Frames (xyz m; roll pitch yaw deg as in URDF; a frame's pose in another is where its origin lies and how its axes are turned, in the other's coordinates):
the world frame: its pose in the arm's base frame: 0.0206 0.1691 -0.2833 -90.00 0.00 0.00
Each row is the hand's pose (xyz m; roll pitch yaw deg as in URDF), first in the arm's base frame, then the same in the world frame.
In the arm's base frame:
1: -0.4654 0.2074 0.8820 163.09 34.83 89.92
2: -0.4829 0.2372 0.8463 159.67 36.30 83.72
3: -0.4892 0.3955 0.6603 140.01 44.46 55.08
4: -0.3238 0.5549 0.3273 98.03 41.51 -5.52
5: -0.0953 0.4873 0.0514 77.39 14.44 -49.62
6: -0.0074 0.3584 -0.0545 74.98 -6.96 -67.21
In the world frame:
1: -0.4860 -1.1653 0.0383 163.23 -55.17 89.89
2: -0.5035 -1.1296 0.0681 170.20 -53.23 81.53
3: -0.5098 -0.9436 0.2264 -175.08 -35.82 59.74
4: -0.3444 -0.6106 0.3858 -168.31 4.13 41.64
5: -0.1159 -0.3347 0.3182 -176.27 47.54 21.68
6: -0.0280 -0.2288 0.1893 148.89 66.23 -17.49

